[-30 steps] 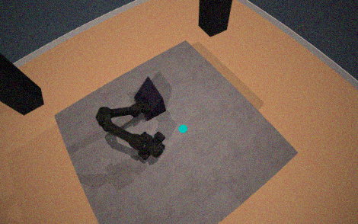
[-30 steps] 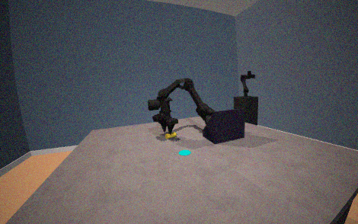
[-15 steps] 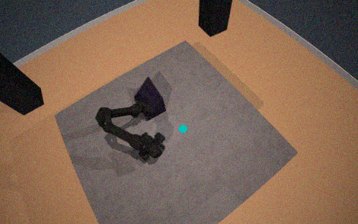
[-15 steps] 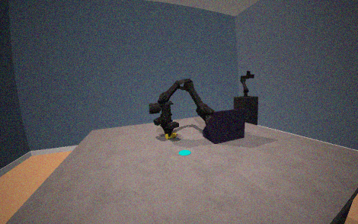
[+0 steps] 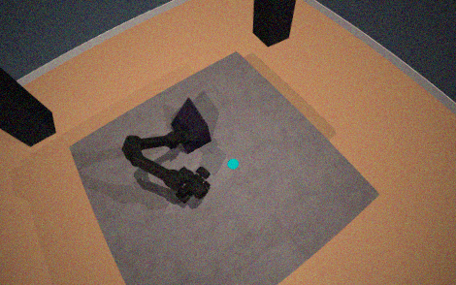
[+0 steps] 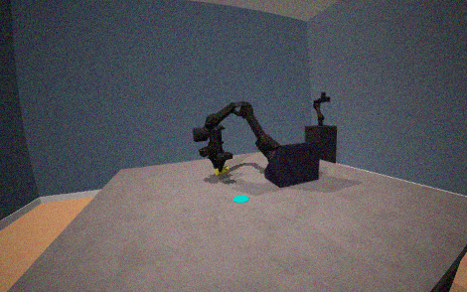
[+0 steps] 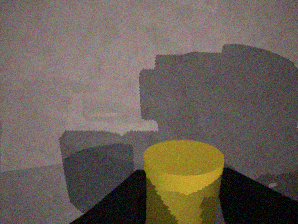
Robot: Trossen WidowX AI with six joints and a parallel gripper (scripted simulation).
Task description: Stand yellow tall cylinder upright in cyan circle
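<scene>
The cyan circle lies 40 mm behind my gripper tip, 240 mm to the left of it and 50 mm below it. From my gripper tip the other things lie so: yellow tall cylinder 20 mm behind, 10 mm to the right.
</scene>
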